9 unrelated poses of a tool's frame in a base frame.
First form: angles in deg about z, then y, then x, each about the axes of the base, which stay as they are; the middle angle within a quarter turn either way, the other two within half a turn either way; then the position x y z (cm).
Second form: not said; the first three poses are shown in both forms.
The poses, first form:
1: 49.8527, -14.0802, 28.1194, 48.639, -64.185, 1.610
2: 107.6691, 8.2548, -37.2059, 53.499, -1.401, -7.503
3: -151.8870, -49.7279, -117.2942, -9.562, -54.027, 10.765
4: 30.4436, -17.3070, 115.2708, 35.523, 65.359, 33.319
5: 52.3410, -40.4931, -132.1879, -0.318, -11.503, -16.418
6: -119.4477, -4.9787, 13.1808, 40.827, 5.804, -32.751
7: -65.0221, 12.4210, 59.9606, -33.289, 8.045, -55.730
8: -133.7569, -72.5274, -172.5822, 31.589, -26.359, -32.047
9: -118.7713, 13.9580, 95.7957, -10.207, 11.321, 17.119
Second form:
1: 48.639, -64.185, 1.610, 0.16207, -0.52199, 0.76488
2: 53.499, -1.401, -7.503, 0.35533, 0.57216, 1.93615
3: -9.562, -54.027, 10.765, 2.01743, -0.81444, -2.55134
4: 35.523, 65.359, 33.319, 2.02069, -0.35620, -0.49867
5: -0.318, -11.503, -16.418, -2.93421, 1.02172, -0.47287
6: 40.827, 5.804, -32.751, -0.03969, 0.24248, -2.09964
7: -33.289, 8.045, -55.730, 0.50137, 0.97943, -0.73815
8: 31.589, -26.359, -32.047, -2.03550, -0.84417, 1.88869
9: -10.207, 11.321, 17.119, -1.78181, 1.08390, -3.08388
